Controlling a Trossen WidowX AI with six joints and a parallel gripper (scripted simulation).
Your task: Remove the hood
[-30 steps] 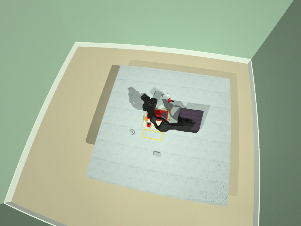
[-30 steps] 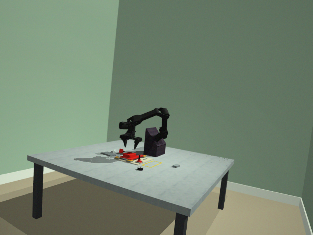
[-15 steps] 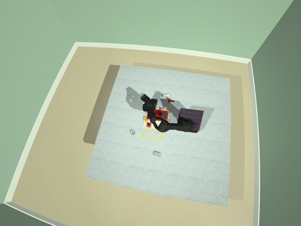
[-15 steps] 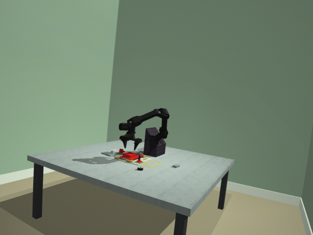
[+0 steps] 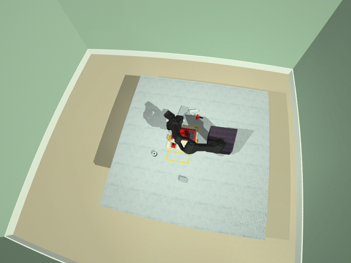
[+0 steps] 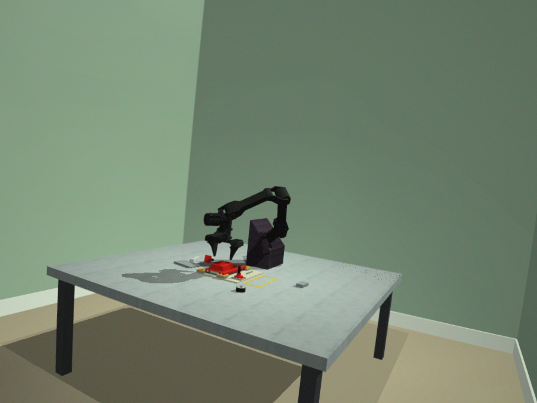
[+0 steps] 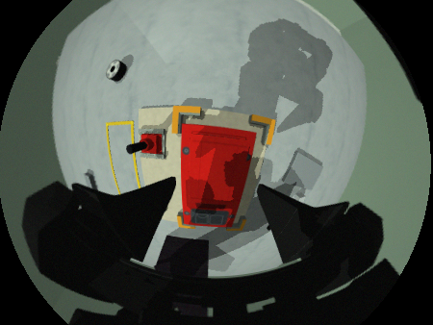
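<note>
Now: gripper tip 30 mm above the hood.
</note>
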